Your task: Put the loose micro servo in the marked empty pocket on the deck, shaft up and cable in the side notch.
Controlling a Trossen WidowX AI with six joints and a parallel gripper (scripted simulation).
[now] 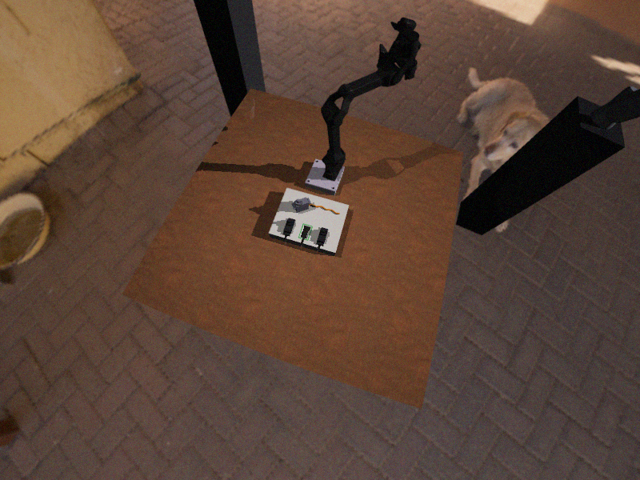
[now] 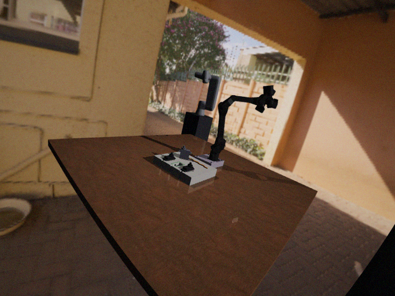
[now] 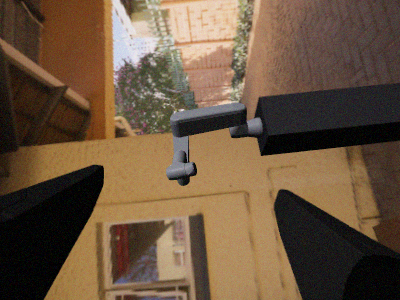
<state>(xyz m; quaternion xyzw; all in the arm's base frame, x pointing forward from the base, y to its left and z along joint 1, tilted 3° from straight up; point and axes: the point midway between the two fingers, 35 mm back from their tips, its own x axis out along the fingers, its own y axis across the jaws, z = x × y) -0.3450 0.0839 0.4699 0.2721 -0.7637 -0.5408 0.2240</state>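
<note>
Right now my gripper tip is 590 mm short of the grey deck, 490 mm above it and 30 mm to the left of it.
</note>
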